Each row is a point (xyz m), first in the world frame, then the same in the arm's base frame.
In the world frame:
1: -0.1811 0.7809 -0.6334
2: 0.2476 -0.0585 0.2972
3: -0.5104 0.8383 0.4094
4: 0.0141 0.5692 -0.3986
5: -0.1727 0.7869 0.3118
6: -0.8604 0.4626 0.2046
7: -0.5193 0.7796 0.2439
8: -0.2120 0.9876 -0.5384
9: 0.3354 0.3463 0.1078
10: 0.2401 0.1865 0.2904
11: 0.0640 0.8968 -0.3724
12: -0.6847 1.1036 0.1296
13: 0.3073 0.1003 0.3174
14: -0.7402 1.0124 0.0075
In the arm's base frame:
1: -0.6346 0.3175 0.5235
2: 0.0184 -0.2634 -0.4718
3: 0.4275 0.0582 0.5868
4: -0.4810 0.2181 0.2001
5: 0.2782 0.2103 0.3025
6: 0.1894 -0.4184 0.7342
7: 0.2555 0.0250 0.6024
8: -0.4920 0.4610 0.6321
9: -0.0839 0.1442 -0.2961
10: 0.0684 -0.0629 -0.3399
11: -0.3877 0.5144 0.3186
12: 0.2399 0.2190 0.9303
13: 0.0662 -0.1015 -0.4456
14: 0.1085 0.1282 0.9582

